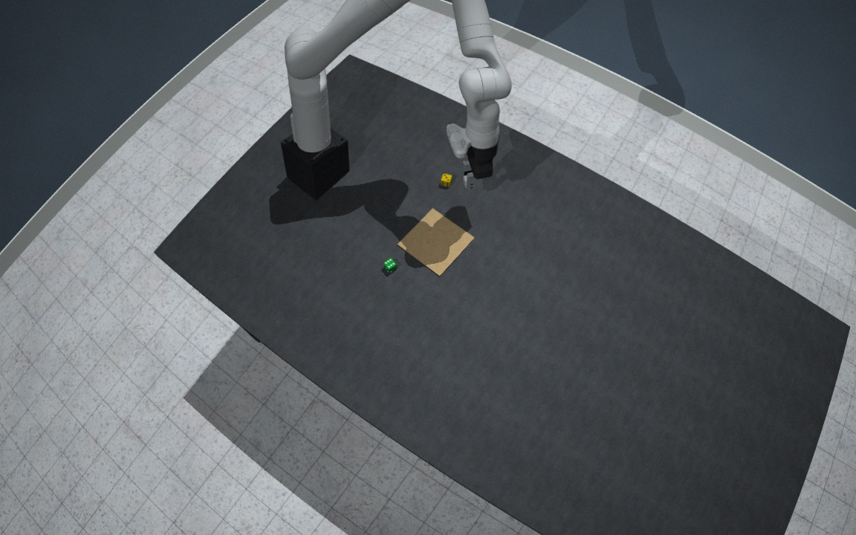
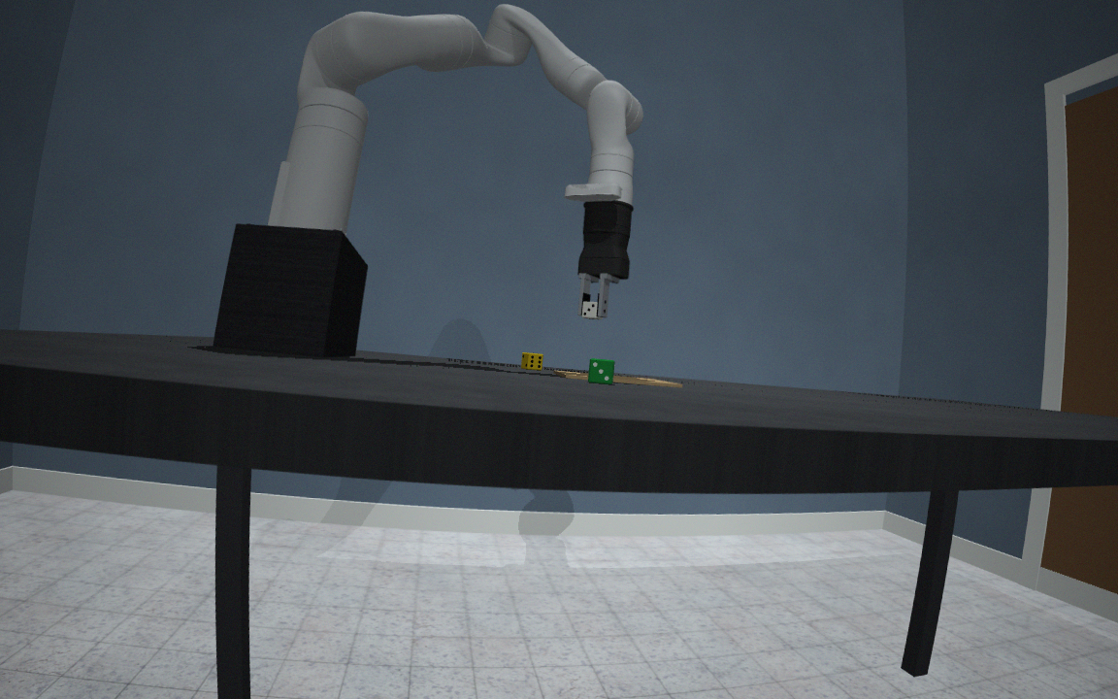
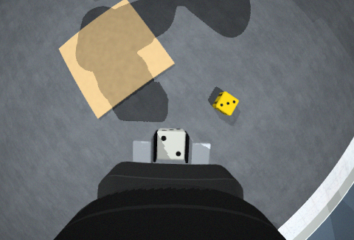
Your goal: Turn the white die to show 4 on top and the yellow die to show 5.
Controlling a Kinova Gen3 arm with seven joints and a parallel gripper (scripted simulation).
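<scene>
My gripper is now 90 mm above the yellow die, 80 mm past it and 30 mm to the right of it. The rest, counted from my hand: green die (260 mm to the right, 90 mm below, 80 mm behind); then white die (10 mm below); then tan mat (140 mm to the right, 100 mm below, 20 mm behind).
</scene>
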